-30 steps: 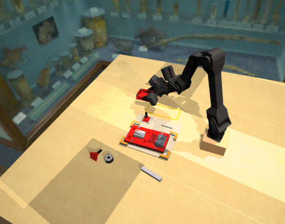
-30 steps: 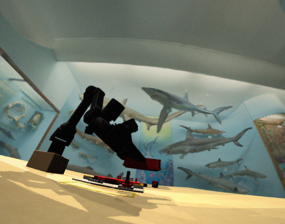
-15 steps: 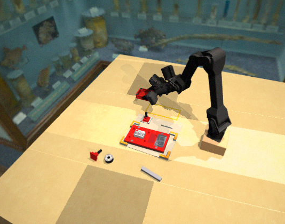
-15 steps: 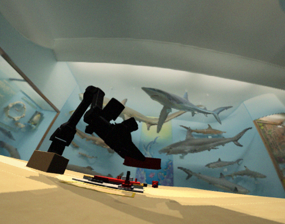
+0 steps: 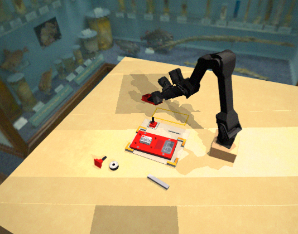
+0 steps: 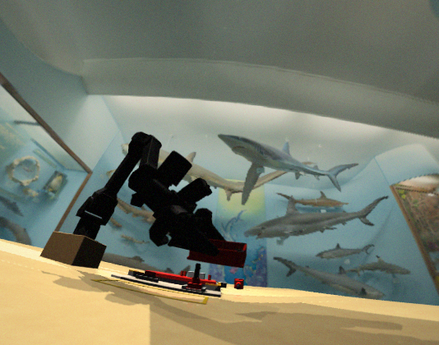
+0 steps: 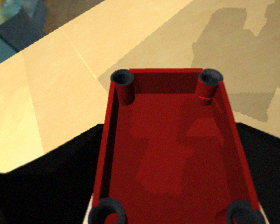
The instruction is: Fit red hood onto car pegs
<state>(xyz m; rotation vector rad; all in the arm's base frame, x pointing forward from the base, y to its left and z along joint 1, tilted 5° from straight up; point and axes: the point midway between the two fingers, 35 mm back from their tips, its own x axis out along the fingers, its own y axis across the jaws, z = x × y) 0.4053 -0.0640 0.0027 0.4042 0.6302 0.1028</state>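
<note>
My gripper tip is 10 mm past the red hood and 10 mm above it. Round my gripper tip: grey engine block (220 mm to the left, 120 mm behind, 60 mm below); grey wheel (400 mm to the left, 80 mm below, 70 mm behind).
</note>
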